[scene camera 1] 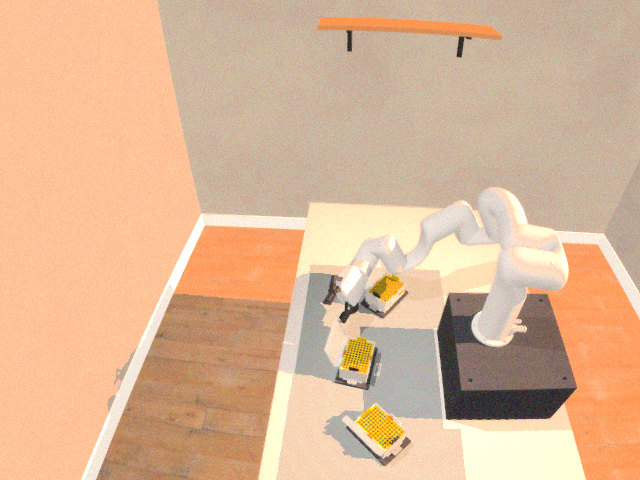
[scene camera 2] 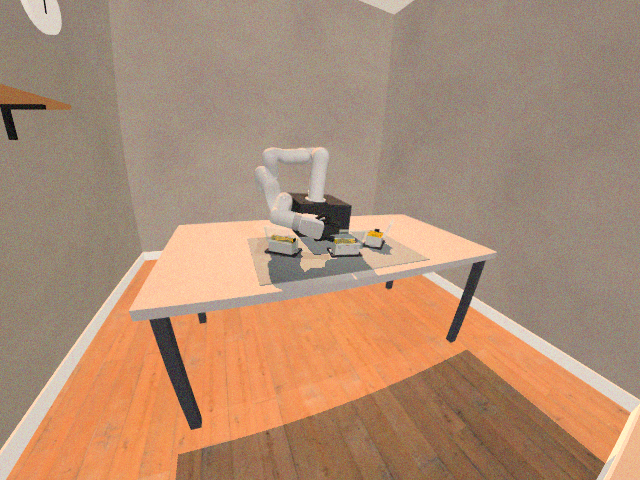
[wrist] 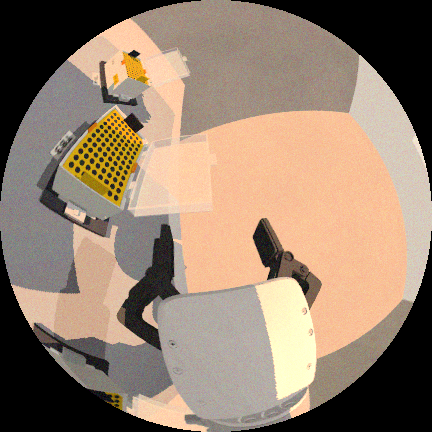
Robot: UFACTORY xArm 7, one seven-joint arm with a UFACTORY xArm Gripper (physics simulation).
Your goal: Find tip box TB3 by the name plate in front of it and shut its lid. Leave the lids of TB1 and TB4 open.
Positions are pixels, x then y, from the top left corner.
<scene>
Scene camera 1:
my gripper: 333, 313
mat: 408, 387
tip box TB3: 345, 377
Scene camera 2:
my gripper: 336, 232
mat: 314, 261
tip box TB3: 335, 251
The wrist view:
my gripper: 215, 230
mat: 78, 279
tip box TB3: 64, 193
</scene>
